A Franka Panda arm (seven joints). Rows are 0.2 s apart.
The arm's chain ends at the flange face. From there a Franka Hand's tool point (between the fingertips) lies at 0.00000 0.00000 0.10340 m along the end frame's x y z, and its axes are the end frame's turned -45 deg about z.
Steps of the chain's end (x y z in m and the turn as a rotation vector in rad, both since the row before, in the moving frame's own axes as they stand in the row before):
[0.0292 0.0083 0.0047 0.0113 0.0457 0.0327]
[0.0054 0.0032 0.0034 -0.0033 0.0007 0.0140]
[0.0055 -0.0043 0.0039 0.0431 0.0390 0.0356]
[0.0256 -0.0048 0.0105 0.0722 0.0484 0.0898]
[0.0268 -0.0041 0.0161 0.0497 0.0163 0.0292]
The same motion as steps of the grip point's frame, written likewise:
[0.0189 0.0291 0.0046 -0.0243 0.0403 0.0327]
[0.0014 0.0064 0.0034 -0.0028 -0.0018 0.0140]
[0.0129 0.0007 0.0037 0.0029 0.0581 0.0356]
[0.0304 0.0134 0.0101 0.0168 0.0853 0.0898]
[0.0267 0.0137 0.0160 0.0236 0.0467 0.0292]

